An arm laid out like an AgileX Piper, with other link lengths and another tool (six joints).
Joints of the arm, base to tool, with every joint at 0 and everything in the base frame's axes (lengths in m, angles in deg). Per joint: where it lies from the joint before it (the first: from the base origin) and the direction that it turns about. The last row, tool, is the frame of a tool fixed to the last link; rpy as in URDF.
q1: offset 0 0 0.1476 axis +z
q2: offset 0 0 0 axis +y
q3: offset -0.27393 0 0.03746 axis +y
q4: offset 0.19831 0 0.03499 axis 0.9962 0 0.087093
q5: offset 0 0 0 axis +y
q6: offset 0.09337 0 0.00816 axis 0.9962 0 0.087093
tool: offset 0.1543 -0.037 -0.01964 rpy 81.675 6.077 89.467
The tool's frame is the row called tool.
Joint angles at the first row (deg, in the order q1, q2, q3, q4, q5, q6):
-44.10, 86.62, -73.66, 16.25, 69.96, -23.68
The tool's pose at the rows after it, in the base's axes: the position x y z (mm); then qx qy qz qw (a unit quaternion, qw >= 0):
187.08, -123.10, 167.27, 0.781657, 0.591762, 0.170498, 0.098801
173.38, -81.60, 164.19, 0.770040, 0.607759, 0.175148, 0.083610
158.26, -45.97, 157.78, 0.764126, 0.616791, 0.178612, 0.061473
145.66, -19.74, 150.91, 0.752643, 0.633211, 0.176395, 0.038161
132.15, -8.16, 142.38, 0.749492, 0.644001, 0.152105, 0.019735
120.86, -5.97, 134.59, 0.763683, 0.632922, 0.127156, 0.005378
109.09, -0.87, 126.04, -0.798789, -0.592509, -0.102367, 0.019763
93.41, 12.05, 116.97, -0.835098, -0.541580, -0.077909, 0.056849
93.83, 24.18, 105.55, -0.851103, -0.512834, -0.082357, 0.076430
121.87, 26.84, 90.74, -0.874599, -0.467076, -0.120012, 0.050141
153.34, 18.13, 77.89, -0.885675, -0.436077, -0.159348, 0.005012
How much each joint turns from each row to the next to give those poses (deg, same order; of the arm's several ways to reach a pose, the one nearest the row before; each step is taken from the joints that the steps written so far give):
5.63, -7.14, 6.77, -0.45, 0.00, 2.98
7.19, -6.06, 5.98, -0.41, 0.00, 4.96
7.19, -4.38, 4.90, -0.09, 0.00, 5.84
6.80, -2.24, 3.31, -0.12, 0.00, 4.34
5.88, -0.18, 2.23, -2.17, 0.00, 5.04
1.99, 0.76, 1.70, -1.62, 0.00, 4.27
0.09, 1.75, 1.73, -0.26, 0.00, 6.02
0.00, 1.66, 2.73, 1.31, 0.00, 6.32
0.00, 1.67, 2.96, 2.71, -3.64, 1.76
0.00, 1.84, 2.32, 2.11, -9.87, 3.10
0.00, 1.64, 2.07, 0.56, -10.85, 1.54

